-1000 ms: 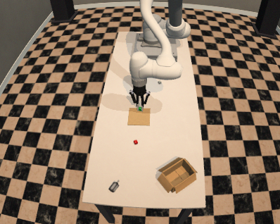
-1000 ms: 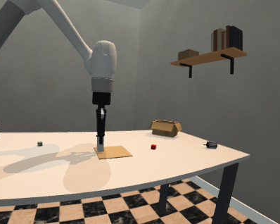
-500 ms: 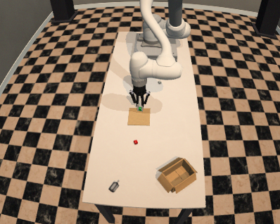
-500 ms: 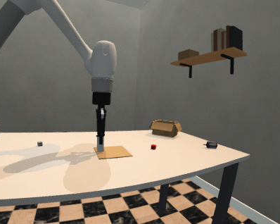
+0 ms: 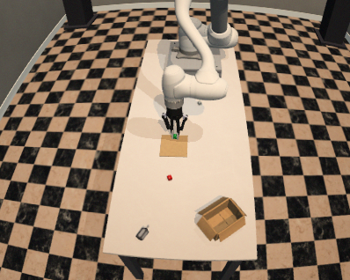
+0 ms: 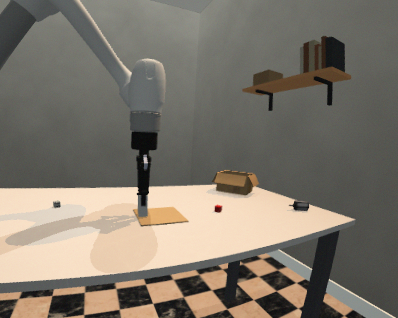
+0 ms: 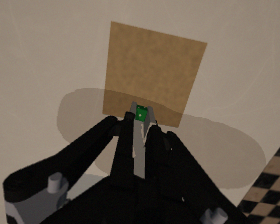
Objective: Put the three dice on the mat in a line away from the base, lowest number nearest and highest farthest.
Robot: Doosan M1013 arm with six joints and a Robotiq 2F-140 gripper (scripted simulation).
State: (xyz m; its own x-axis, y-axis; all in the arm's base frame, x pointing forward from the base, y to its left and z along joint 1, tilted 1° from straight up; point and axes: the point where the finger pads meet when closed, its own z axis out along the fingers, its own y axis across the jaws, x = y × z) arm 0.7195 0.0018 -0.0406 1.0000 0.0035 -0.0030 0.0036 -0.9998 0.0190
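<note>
Right now the green die is 20 mm below my hand. Also, from my hand: red die (250 mm ahead, 10 mm to the left, 30 mm below); then white die (280 mm behind, 100 mm to the left, 30 mm below); then tan mat (50 mm ahead, 40 mm below).
</note>
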